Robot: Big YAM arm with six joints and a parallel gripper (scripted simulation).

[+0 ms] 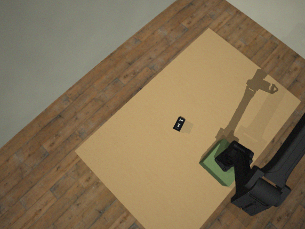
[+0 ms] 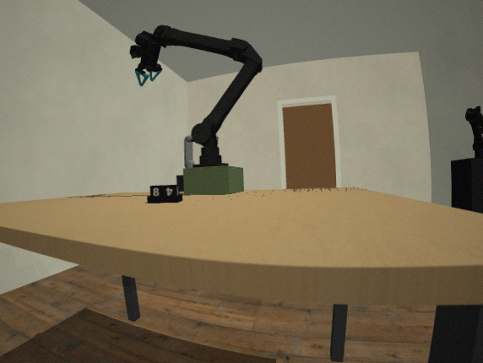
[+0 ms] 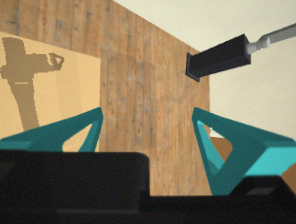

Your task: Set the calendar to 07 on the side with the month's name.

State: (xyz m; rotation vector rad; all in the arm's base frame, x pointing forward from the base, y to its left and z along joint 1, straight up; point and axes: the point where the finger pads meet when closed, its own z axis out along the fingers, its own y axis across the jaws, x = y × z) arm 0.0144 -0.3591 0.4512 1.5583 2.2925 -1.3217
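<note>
Right now my hand is 30 cm short of the digit cube, 40 cm to the right of it and 52 cm above it. The rest, counted from my hand: black calendar tray: 30 cm ahead, 42 cm to the left, 54 cm below.
</note>
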